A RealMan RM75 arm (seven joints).
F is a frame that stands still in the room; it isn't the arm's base.
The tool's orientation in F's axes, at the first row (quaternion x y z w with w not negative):
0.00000 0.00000 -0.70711 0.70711
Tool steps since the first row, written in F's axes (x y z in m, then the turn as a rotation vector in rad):
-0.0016 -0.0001 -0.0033 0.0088 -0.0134 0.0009
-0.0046 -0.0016 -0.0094 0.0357 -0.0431 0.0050
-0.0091 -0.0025 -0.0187 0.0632 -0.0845 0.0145
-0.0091 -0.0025 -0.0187 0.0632 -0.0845 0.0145
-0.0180 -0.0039 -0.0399 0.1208 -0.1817 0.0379
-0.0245 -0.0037 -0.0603 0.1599 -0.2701 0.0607
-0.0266 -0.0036 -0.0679 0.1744 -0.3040 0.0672
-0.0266 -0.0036 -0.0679 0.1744 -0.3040 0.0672
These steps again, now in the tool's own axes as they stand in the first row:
0.0001 -0.0016 -0.0033 0.0134 0.0088 0.0009
0.0016 -0.0046 -0.0094 0.0431 0.0357 0.0050
0.0025 -0.0091 -0.0187 0.0845 0.0632 0.0145
0.0025 -0.0091 -0.0187 0.0845 0.0632 0.0145
0.0039 -0.0180 -0.0399 0.1817 0.1208 0.0379
0.0037 -0.0245 -0.0603 0.2701 0.1599 0.0607
0.0036 -0.0266 -0.0679 0.3040 0.1744 0.0672
0.0036 -0.0266 -0.0679 0.3040 0.1744 0.0672

